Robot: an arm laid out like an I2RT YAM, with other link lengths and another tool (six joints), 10 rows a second.
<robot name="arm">
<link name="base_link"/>
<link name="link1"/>
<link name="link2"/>
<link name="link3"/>
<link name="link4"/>
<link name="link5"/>
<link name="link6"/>
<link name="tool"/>
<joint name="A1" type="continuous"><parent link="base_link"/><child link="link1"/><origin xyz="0 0 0.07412" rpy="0 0 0"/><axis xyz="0 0 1"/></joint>
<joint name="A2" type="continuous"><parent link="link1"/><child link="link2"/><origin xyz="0.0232 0.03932 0.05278" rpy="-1.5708 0 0"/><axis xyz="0 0 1"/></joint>
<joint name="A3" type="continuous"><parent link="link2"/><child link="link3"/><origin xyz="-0.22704 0 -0.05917" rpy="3.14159 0 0"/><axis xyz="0 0 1"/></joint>
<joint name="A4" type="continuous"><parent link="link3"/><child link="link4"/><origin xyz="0.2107 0.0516 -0.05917" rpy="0 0 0"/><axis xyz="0 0 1"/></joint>
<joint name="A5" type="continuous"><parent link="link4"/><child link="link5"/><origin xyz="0.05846 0.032 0.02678" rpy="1.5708 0 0"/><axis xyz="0 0 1"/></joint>
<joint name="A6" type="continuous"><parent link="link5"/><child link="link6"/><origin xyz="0.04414 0 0.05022" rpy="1.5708 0 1.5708"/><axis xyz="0 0 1"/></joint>
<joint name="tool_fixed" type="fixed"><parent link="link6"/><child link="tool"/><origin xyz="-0.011 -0.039 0.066" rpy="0.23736 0 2.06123"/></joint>
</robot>
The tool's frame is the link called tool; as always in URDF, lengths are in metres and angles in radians. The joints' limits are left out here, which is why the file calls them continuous.
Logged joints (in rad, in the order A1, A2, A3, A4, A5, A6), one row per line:
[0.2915, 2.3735, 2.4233, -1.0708, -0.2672, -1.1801]
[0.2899, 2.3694, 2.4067, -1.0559, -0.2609, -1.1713]
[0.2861, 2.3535, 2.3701, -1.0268, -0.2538, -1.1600]
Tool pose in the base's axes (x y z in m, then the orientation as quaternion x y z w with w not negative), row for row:
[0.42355, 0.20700, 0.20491, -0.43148, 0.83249, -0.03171, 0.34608]
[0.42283, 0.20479, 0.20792, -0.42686, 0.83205, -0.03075, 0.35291]
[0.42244, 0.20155, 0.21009, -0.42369, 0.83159, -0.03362, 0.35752]
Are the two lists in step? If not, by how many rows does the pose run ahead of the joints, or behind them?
The pose runs 2 rows ahead of the joints: the pose in row i belongs to the joints in row i + 2.
